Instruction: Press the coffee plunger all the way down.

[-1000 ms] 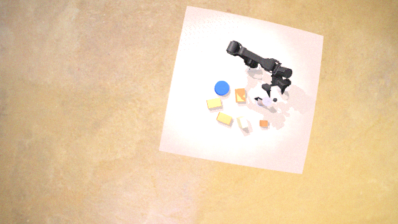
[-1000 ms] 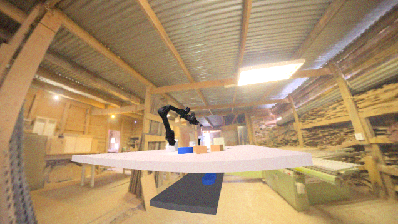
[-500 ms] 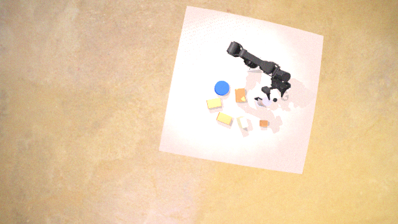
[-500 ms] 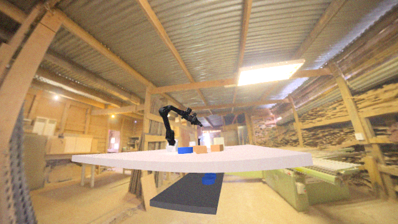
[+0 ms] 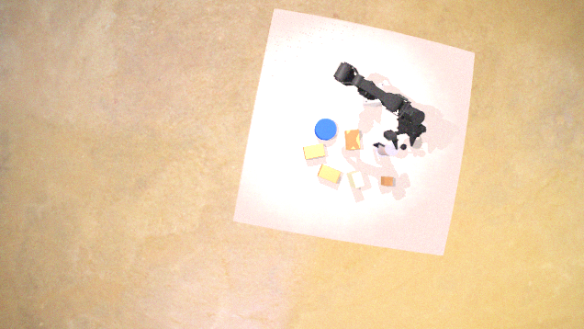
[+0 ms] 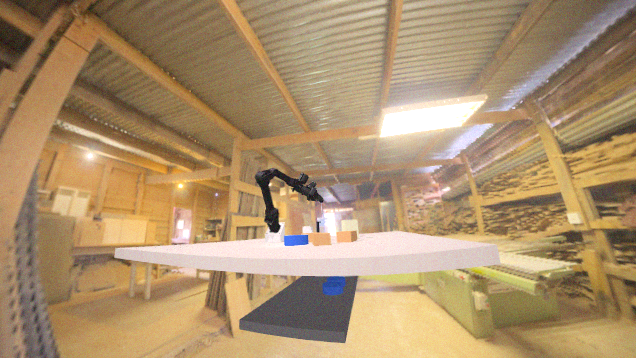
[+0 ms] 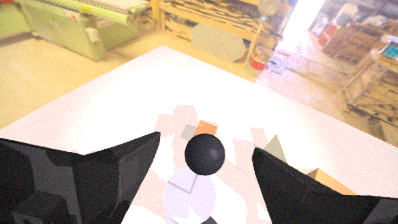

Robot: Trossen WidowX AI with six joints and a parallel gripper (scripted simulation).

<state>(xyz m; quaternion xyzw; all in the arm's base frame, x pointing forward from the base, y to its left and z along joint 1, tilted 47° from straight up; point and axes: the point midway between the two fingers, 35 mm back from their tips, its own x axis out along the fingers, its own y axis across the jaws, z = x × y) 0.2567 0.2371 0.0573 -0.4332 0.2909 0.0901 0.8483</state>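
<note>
Now: gripper tip 1 cm past the coffee press, 2 cm to the left of it and 14 cm above it. Round my gripper tip: pale round object: 17 cm behind, 16 cm to the left, 22 cm below.
</note>
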